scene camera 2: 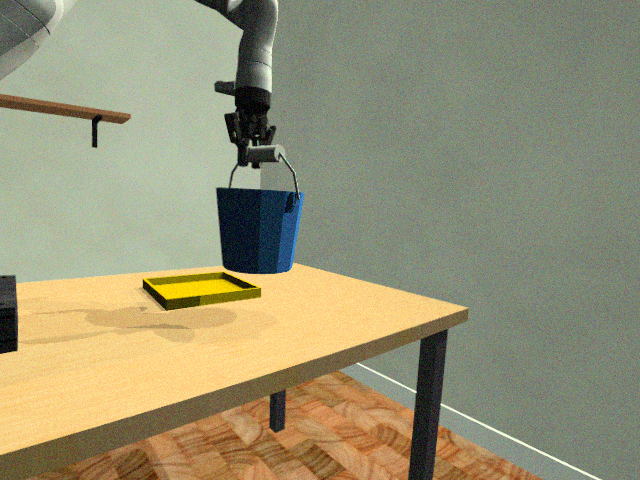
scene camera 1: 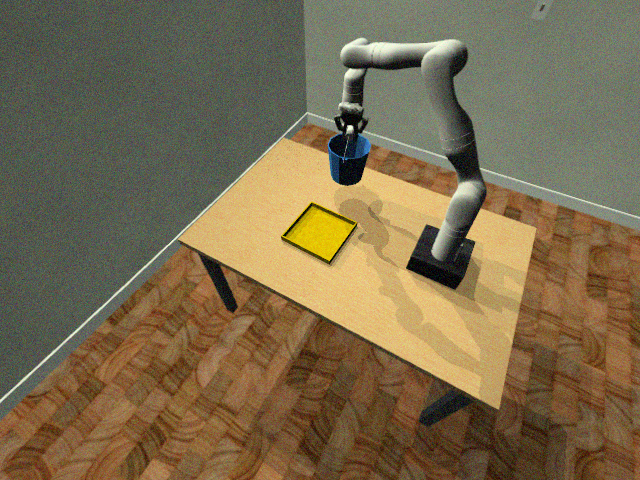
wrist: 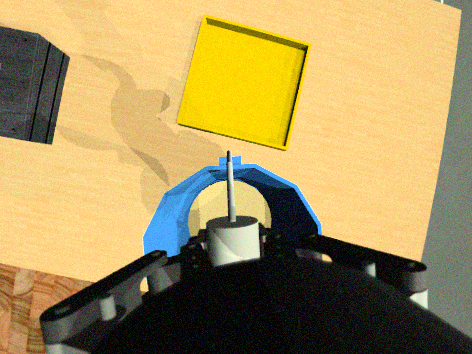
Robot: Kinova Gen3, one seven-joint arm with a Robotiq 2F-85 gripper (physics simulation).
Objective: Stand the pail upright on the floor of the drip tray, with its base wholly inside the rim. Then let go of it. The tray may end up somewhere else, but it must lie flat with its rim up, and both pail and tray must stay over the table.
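Seen in the pictures: gripper, fingertip midpoint: (scene camera 2: pixel 249 167) (scene camera 1: pixel 349 140) (wrist: pixel 231 238); arm's base at its link origin: (scene camera 1: pixel 443 253).
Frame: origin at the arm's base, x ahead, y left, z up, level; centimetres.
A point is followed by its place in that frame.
A blue pail (scene camera 1: pixel 347 167) @(x 46.0, y -21.1, z 14.5 cm) (scene camera 2: pixel 259 232) @(x 42.1, y -35.6, z 11.1 cm) (wrist: pixel 167 220) @(x 40.0, y -27.0, z 14.8 cm) hangs upright in the air by its raised wire handle, above the table. My gripper (scene camera 1: pixel 350 130) @(x 47.2, y -26.5, z 24.1 cm) (scene camera 2: pixel 254 155) @(x 47.2, y -26.5, z 24.1 cm) (wrist: pixel 231 238) @(x 47.2, y -26.5, z 24.1 cm) is shut on the pail handle's light grey grip, directly over the pail's opening. The yellow square drip tray (scene camera 1: pixel 320 233) @(x 51.4, y -0.9, z -8.5 cm) (scene camera 2: pixel 199 287) @(x 54.2, y 2.2, z -8.5 cm) (wrist: pixel 242 85) @(x 51.4, y -1.5, z -8.5 cm) lies flat on the table with its rim up. In the wrist view the pail is below the tray's near edge and beside it, not over the tray. The far fingertip is partly hidden by the grip in scene camera 2's view.
The arm's black base block (scene camera 1: pixel 440 258) @(x 1.3, y 4.3, z 1.7 cm) (scene camera 2: pixel 7 313) @(x 7.0, y -14.3, z -2.3 cm) (wrist: pixel 25 85) @(x 9.3, y -4.2, z -0.6 cm) stands on the wooden table (scene camera 1: pixel 248 206) @(x 89.4, y -6.3, z -8.9 cm) (scene camera 2: pixel 336 320) @(x 59.9, y -42.2, z -8.9 cm) (wrist: pixel 380 125) @(x 85.3, y -10.3, z -8.9 cm). A wall shelf (scene camera 2: pixel 62 108) shows at the left in scene camera 2's view. Walls stand behind the table.
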